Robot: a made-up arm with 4 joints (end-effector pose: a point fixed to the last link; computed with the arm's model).
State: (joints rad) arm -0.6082 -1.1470 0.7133 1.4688
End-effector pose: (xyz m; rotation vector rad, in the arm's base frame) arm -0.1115 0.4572 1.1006 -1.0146 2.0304 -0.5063
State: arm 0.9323 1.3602 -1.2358 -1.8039
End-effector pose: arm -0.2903 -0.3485 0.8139 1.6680 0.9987 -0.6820
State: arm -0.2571 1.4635 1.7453 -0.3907
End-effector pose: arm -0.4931 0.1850 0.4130 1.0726 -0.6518 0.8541
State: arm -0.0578 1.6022 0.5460 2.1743
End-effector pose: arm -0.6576 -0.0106 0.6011 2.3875 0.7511 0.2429
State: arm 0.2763 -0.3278 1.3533 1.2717
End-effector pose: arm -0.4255 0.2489 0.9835 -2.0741 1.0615 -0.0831
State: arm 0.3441 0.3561 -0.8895 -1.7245
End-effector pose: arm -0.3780 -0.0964 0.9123 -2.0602 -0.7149 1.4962
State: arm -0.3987 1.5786 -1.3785 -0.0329
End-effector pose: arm -0.2741 0.2152 0.8533 -1.3199 1.1781 1.6859
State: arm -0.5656 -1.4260 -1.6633 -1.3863
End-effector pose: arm -0.4533 0.1985 0.9601 -0.8101 0.2235 0.1332
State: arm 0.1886 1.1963 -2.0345 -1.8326
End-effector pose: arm -0.5784 0.0927 0.7130 1.7500 0.0474 -0.5458
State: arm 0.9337 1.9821 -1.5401 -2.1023
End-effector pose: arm -0.2508 -0.4919 0.7130 0.9633 0.7490 0.2693
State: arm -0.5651 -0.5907 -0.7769 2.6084
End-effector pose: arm -0.2998 0.5908 0.8401 -2.7379 1.2944 -0.3263
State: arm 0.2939 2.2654 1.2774 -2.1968
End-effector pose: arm -0.2679 -0.2858 0.8523 -1.6908 -0.6438 2.0919
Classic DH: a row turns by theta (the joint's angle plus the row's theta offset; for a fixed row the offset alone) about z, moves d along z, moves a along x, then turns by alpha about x. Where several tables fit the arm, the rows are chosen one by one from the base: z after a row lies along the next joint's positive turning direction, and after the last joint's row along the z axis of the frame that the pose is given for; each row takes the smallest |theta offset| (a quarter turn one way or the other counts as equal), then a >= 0, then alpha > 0; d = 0 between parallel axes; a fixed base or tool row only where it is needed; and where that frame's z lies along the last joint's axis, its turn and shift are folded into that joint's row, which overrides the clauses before.
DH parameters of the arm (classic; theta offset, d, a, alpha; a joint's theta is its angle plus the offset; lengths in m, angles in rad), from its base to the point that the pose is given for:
base (fixed): 0.868 0 0.1671 0
joint 1: 0.6821 0.529 -0.1029 -1.0574
joint 2: 0.0421 0.5389 0.1577 2.6279
joint 3: -0.5051 0.0442 0.0349 -0.7259
joint 4: 1.5108 -0.167 -0.1781 -1.7664
tool (fixed): -0.9587 -0.0628 0 0

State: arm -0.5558 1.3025 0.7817 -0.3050
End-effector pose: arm -0.4033 0.2059 0.4688 0.4075 -0.4050 1.0608
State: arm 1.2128 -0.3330 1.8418 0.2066
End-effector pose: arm -0.2771 -0.1220 0.9584 -3.0528 0.4220 0.4091
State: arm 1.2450 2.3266 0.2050 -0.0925
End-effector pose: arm 0.3297 -0.2791 0.7392 1.0179 -0.5634 -2.5452
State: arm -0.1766 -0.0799 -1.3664 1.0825
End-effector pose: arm -0.4224 0.1004 0.6228 0.8318 -0.0686 0.8906
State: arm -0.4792 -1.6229 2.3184 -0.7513
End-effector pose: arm -0.1731 0.1328 1.1185 -0.8649 1.6298 1.2338
